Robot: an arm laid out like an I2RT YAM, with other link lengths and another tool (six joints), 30 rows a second.
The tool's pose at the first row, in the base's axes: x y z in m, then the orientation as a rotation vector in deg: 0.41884 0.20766 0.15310 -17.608 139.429 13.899
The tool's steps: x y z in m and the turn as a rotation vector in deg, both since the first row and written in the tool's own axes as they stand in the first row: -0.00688 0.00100 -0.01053 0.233 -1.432 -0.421; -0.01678 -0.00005 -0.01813 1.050 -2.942 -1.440; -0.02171 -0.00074 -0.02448 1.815 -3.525 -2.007; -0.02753 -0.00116 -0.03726 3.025 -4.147 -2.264; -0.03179 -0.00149 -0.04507 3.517 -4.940 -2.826; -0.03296 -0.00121 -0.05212 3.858 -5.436 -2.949; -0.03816 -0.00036 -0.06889 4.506 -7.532 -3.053; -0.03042 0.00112 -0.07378 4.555 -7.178 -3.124; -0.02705 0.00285 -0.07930 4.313 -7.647 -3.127; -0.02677 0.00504 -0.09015 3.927 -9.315 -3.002
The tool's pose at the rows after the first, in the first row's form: 0.41745 0.20706 0.16563 -17.739 137.941 13.571; 0.42066 0.20570 0.17766 -18.309 136.275 12.288; 0.42077 0.20423 0.18559 -18.535 135.609 11.179; 0.41764 0.20153 0.19902 -18.189 134.980 9.679; 0.41628 0.19993 0.20767 -18.484 134.088 8.935; 0.41287 0.19861 0.21382 -18.383 133.581 8.530; 0.40654 0.19603 0.23001 -17.817 131.513 7.952; 0.39739 0.19500 0.22893 -17.947 131.845 7.823; 0.39108 0.19474 0.23114 -17.965 131.381 8.162; 0.38378 0.19406 0.23944 -17.664 129.765 8.853
